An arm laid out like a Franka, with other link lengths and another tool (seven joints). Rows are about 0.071 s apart.
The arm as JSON. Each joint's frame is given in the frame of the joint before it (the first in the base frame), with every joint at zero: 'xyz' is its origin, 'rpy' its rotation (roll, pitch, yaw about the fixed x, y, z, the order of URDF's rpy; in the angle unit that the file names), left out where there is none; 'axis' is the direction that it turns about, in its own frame. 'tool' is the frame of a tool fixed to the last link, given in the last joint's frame.
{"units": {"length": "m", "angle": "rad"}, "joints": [
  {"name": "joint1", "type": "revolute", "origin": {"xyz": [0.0, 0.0, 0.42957]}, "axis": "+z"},
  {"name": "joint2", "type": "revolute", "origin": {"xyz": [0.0, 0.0, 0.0]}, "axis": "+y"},
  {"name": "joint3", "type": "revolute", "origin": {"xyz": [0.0, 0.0, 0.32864]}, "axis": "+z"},
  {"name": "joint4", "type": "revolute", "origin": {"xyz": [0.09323, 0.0, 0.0]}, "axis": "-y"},
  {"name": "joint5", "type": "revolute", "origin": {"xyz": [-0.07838, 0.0, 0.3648]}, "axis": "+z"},
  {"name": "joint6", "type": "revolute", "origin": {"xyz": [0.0, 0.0, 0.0]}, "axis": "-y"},
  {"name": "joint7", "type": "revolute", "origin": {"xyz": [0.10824, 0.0, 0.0]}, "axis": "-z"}
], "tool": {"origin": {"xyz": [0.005, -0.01, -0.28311], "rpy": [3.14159, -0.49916, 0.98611]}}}
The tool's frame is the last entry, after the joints.
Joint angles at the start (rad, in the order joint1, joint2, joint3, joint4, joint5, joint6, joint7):
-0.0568 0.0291 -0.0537 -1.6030 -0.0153 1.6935 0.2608
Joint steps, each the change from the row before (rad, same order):
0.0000 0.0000 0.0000 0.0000 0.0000 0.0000 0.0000
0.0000 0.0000 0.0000 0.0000 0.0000 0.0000 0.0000
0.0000 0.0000 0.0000 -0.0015 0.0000 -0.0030 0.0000
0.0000 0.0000 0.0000 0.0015 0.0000 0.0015 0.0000
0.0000 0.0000 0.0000 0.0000 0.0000 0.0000 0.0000
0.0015 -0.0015 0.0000 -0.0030 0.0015 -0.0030 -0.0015
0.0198 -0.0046 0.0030 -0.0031 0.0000 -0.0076 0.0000
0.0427 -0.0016 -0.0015 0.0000 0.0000 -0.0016 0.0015
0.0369 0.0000 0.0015 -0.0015 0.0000 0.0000 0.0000
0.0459 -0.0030 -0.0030 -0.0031 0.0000 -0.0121 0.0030
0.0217 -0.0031 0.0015 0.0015 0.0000 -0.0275 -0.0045
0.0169 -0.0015 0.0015 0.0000 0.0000 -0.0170 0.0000
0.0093 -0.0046 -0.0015 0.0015 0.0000 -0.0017 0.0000
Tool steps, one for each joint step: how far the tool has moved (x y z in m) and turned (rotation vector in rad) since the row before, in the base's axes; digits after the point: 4 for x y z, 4 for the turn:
0.0000 0.0000 0.0000 0.0000 0.0000 0.0000
0.0000 0.0000 0.0000 0.0000 0.0000 0.0000
-0.0012 0.0001 -0.0011 0.0005 0.0045 -0.0001
0.0007 -0.0001 0.0009 -0.0003 -0.0030 0.0000
0.0000 0.0000 0.0000 0.0000 0.0000 0.0000
-0.0015 0.0015 -0.0010 0.0020 0.0043 0.0029
-0.0016 0.0138 0.0002 0.0009 0.0061 0.0227
0.0016 0.0244 0.0007 0.0001 0.0000 0.0397
0.0008 0.0228 -0.0007 0.0001 0.0015 0.0384
-0.0042 0.0252 -0.0012 0.0000 0.0122 0.0397
-0.0079 0.0131 -0.0007 -0.0010 0.0229 0.0273
-0.0054 0.0103 -0.0010 -0.0010 0.0155 0.0182
-0.0009 0.0044 0.0032 0.0006 -0.0044 0.0078

